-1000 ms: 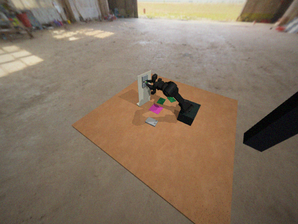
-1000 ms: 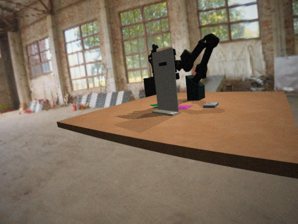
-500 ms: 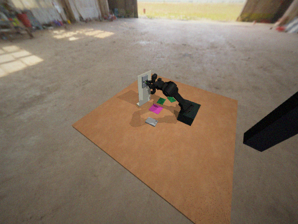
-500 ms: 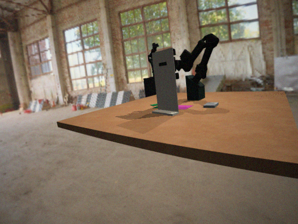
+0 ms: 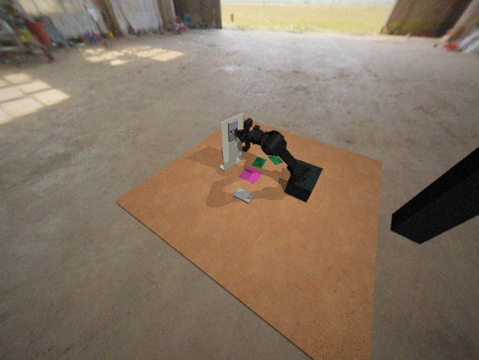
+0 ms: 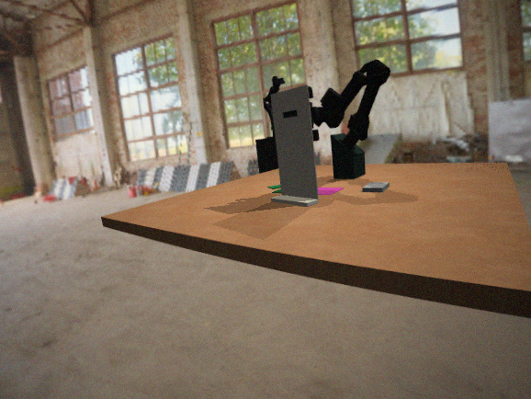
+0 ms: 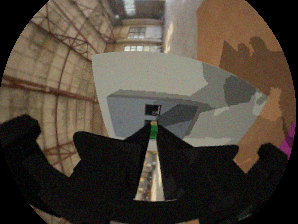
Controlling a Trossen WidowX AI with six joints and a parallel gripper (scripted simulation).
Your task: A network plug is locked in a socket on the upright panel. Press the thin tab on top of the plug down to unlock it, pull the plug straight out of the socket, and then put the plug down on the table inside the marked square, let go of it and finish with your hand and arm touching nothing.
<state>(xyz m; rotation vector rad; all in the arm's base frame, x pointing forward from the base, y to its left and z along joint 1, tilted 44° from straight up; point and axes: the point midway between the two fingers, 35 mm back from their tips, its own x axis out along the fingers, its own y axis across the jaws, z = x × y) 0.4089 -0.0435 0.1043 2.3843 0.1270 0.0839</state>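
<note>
My gripper tip is now 13 cm past the magenta square and 28 cm above it. Also, from my gripper tip: upright panel (2 cm ahead, 11 cm below); plug (1 cm ahead); grey plate (20 cm behind, 18 cm to the left, 27 cm below).
</note>
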